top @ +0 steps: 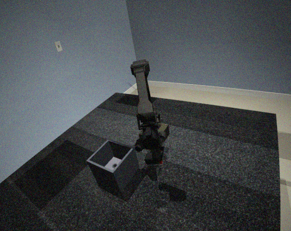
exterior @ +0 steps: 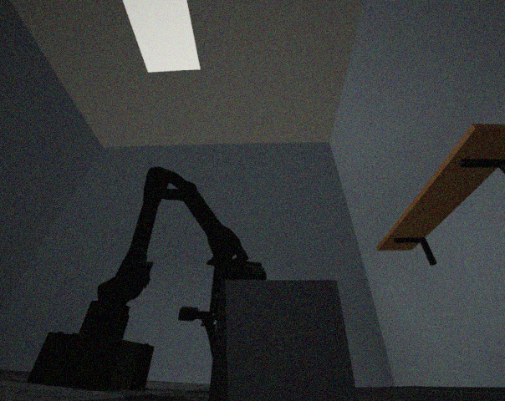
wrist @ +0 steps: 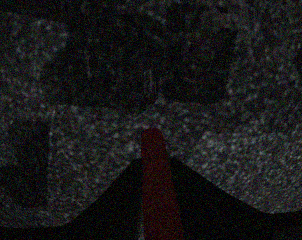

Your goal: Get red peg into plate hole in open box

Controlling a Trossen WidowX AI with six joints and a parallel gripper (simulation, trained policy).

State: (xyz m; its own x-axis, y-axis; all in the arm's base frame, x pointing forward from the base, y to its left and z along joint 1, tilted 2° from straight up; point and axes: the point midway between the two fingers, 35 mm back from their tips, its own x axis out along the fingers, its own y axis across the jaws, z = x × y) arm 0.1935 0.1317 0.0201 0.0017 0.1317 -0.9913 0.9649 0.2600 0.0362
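Now: gripper tip 120 mm short of the pale plate, 190 mm to the left of it and 10 mm above it. The rest, counted from my gripper tip: red peg: 20 mm above.
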